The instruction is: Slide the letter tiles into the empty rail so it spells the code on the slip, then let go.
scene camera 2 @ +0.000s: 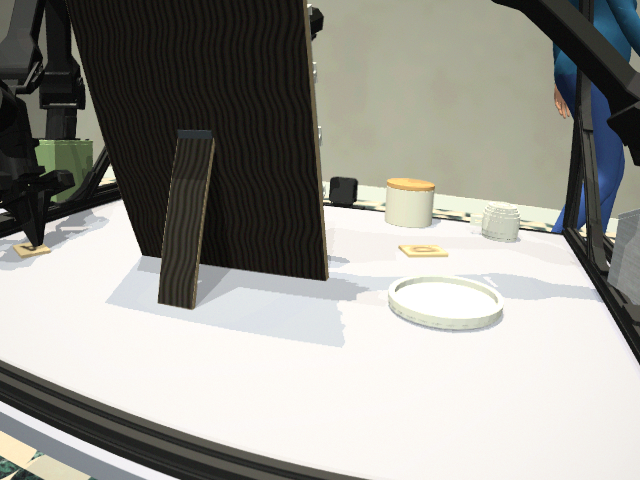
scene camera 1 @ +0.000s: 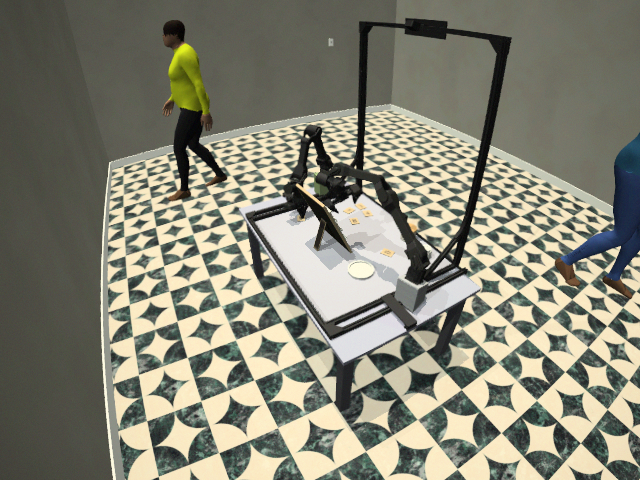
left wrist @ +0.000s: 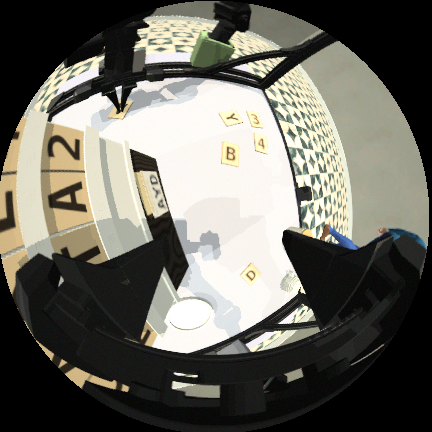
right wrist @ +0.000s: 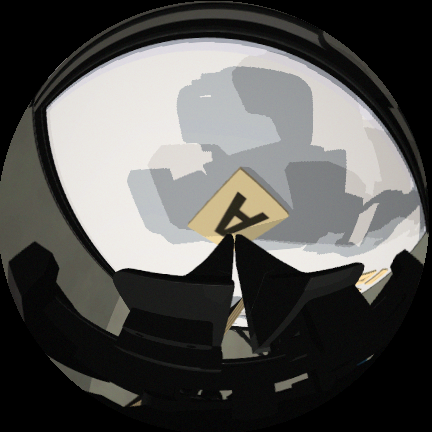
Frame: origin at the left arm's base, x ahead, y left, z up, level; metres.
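Seen in the pictures: left gripper, fingertip midpoint: (scene camera 1: 346, 208) (left wrist: 226, 239); right gripper, fingertip midpoint: (scene camera 2: 38, 245) (scene camera 1: 302, 218) (left wrist: 120, 111) (right wrist: 232, 239); left arm's base, link origin: (scene camera 1: 413, 279); right arm's base, link origin: (scene camera 2: 59, 140) (left wrist: 217, 37).
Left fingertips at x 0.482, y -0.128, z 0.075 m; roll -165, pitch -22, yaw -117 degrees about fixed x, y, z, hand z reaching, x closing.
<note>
Pixels of each thing's top centre, then the offset from my left fingertips to it. "spot": a spot on its surface instead.
- tile, top centre: (right wrist: 234, 221) (scene camera 2: 30, 247) (left wrist: 119, 108) 0.017 m left, 0.317 m ahead, 0.191 m down
- slip, top centre: (left wrist: 153, 190) 0.026 m left, 0.074 m ahead, 0.130 m down
- pale rail, surface spot: (left wrist: 114, 175) spot: 0.059 m left, 0.107 m ahead, 0.072 m down
- Loose tiles Y, top centre: (right wrist: 361, 279) (left wrist: 231, 116) 0.231 m right, 0.175 m ahead, 0.191 m down
- B, top centre: (left wrist: 230, 153) 0.167 m right, 0.080 m ahead, 0.191 m down
- D, top centre: (scene camera 2: 423, 249) (left wrist: 250, 274) 0.068 m right, 0.220 m back, 0.191 m down
- A, surface spot: (left wrist: 69, 197) spot: 0.090 m left, 0.091 m ahead, 0.010 m down
- round dish, top centre: (scene camera 2: 447, 294) (left wrist: 189, 317) (scene camera 1: 360, 268) 0.128 m left, 0.208 m back, 0.180 m down
- lidded jar, top centre: (scene camera 2: 411, 182) (left wrist: 306, 242) 0.244 m right, 0.226 m back, 0.127 m down
- ribbed jar, top centre: (scene camera 2: 497, 203) (left wrist: 297, 284) 0.180 m right, 0.361 m back, 0.140 m down
- prop, surface spot: (scene camera 2: 180, 222) spot: 0.133 m left, 0.056 m ahead, 0.117 m down
The A tile (scene camera 2: 23, 252) (left wrist: 115, 115) (right wrist: 250, 185) lies flat on the table. My right gripper (scene camera 2: 37, 243) (left wrist: 120, 111) (right wrist: 232, 239) is shut, its fingertips together low over the tile's edge, with no tile between them. My left gripper (scene camera 1: 345, 204) (left wrist: 226, 239) is open and empty, high beside the leaning board (scene camera 1: 325, 222) (scene camera 2: 258, 155). In the left wrist view, the slip (left wrist: 159, 192) reads AYD; a pale rail (left wrist: 114, 175) shows no tiles on its visible part. Loose tiles Y (left wrist: 231, 118), 3 (left wrist: 254, 119), 4 (left wrist: 261, 143), B (left wrist: 230, 154) and D (left wrist: 250, 274) (scene camera 2: 422, 251) lie flat.
Tiles 2 (left wrist: 64, 147) and A (left wrist: 69, 197) stand in another row on the board. A round dish (scene camera 1: 349, 269) (scene camera 2: 444, 322) lies beside the board. A lidded jar (scene camera 2: 409, 206) and a ribbed jar (scene camera 2: 500, 222) stand at the back. A prop (scene camera 2: 180, 222) supports the board.
</note>
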